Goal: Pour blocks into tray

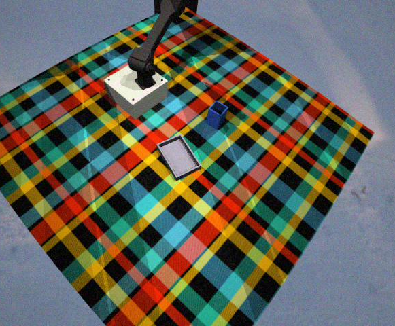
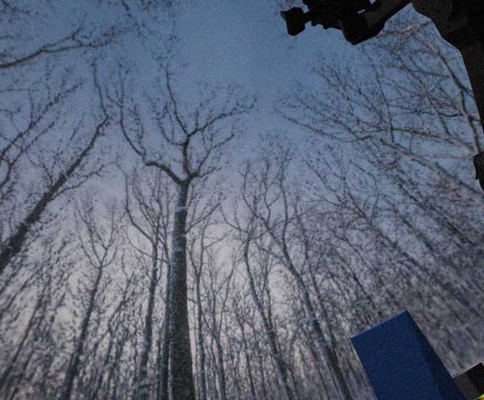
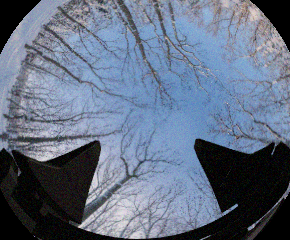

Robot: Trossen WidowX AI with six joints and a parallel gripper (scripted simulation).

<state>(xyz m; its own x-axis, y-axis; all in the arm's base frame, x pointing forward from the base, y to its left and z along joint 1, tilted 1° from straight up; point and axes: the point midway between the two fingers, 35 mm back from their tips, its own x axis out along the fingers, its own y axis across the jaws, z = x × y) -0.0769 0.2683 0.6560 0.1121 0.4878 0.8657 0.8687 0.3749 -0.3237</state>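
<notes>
My gripper tip is now 74 cm above the red block, 34 cm short of it and 11 cm to the left of it. From my gripper tip the other things lie so: blue square cup: 76 cm below, 34 cm ahead, 11 cm to the right.
</notes>
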